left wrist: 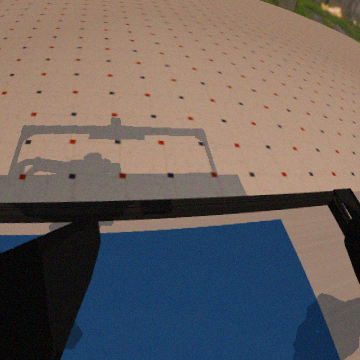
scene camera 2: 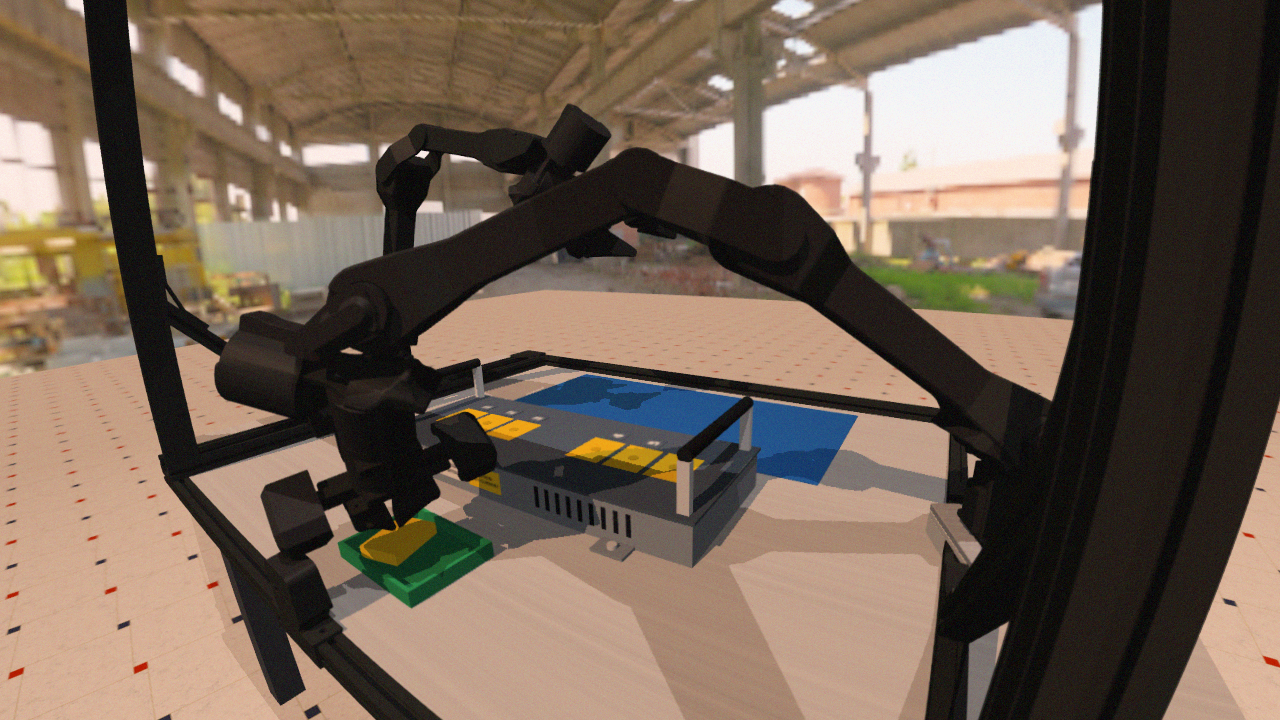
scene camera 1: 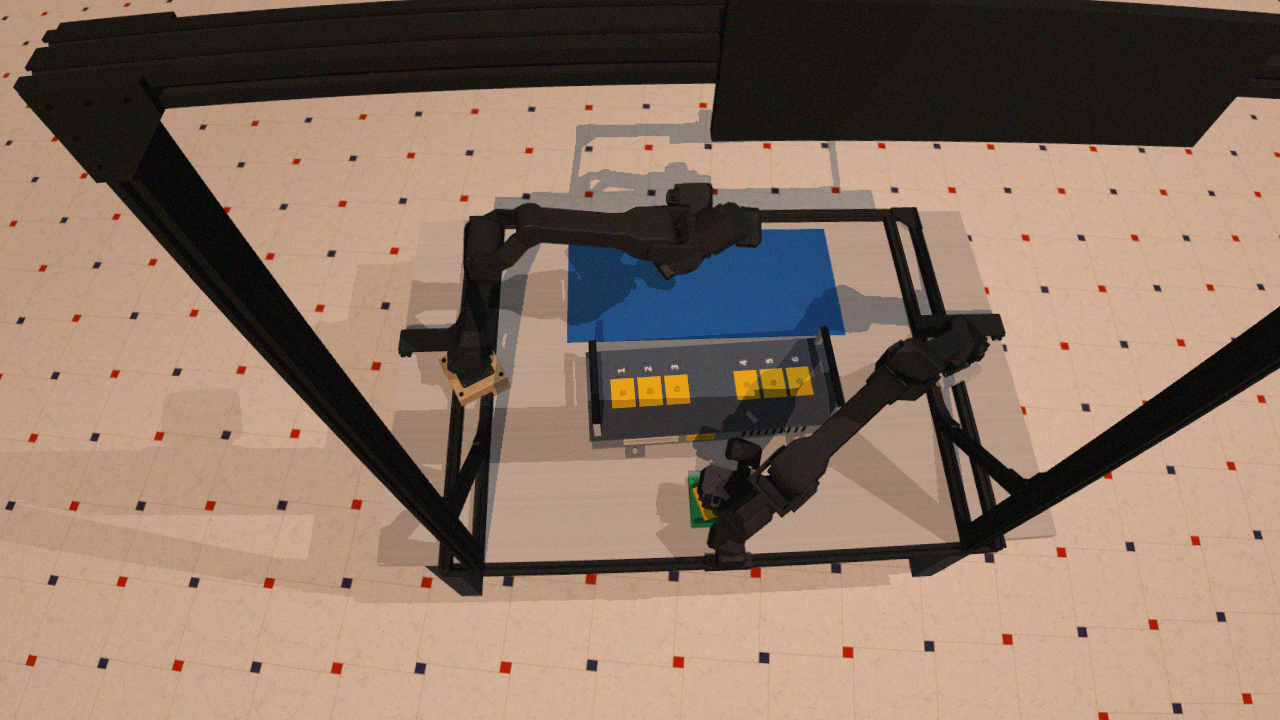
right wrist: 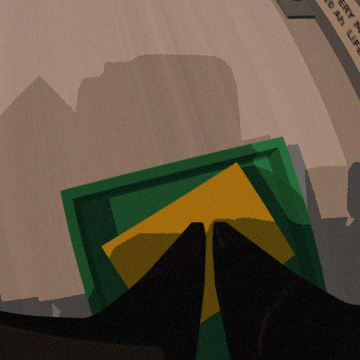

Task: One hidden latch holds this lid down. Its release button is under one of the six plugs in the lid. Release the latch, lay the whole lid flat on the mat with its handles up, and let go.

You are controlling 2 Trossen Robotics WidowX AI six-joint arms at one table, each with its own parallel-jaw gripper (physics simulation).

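Pixels of known places: left gripper, between the fingertips: (left wrist: 229,232) (scene camera 2: 655,245); right gripper, between the fingertips: (scene camera 2: 395,524) (right wrist: 207,233); left arm's base, origin of its link: (scene camera 1: 472,367).
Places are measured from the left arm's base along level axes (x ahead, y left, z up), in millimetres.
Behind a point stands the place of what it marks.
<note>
The dark grey lid (scene camera 1: 709,386) {x 361, y -261, z 2 mm} (scene camera 2: 545,437) {x 355, y -260, z 2 mm} sits on its box, with a handle (scene camera 1: 593,389) {x 162, y -185, z 64 mm} (scene camera 2: 716,429) {x 551, y -383, z 61 mm} at each end. Two rows of three yellow plugs (scene camera 1: 649,390) {x 261, y -211, z 3 mm} (scene camera 1: 773,382) {x 468, y -315, z 2 mm} sit in it. The blue mat (scene camera 1: 745,293) {x 560, y -104, z -45 mm} (scene camera 2: 795,436) {x 686, y -138, z -45 mm} (left wrist: 196,286) {x 604, y -44, z -45 mm} lies behind it. A green tray (scene camera 1: 693,516) {x 209, y -446, z -30 mm} (scene camera 2: 437,565) {x 302, y -462, z -42 mm} (right wrist: 171,168) {x 220, y -422, z -30 mm} in front holds a flat yellow piece (scene camera 2: 397,540) {x 255, y -446, z -30 mm} (right wrist: 221,200) {x 242, y -417, z -30 mm}. My right gripper (scene camera 1: 709,500) {x 246, y -430, z -24 mm} (scene camera 2: 387,520) {x 246, y -430, z -24 mm} (right wrist: 207,233) {x 246, y -430, z -24 mm} is shut, with its tips down over that piece. My left gripper (scene camera 1: 669,270) (scene camera 2: 597,246) (left wrist: 229,232) {x 484, y -62, z 226 mm} is open and empty, high above the mat.
A black frame (scene camera 1: 602,567) {x 33, y -434, z -53 mm} (scene camera 2: 780,393) {x 697, y 32, z -33 mm} (left wrist: 178,205) {x 661, y 60, z -26 mm} runs around the table. A tan bracket (scene camera 1: 476,386) {x -10, y -40, z 0 mm} is fixed to its left post. The box has a small mounting tab (scene camera 2: 610,549) {x 454, y -424, z -42 mm} at its front.
</note>
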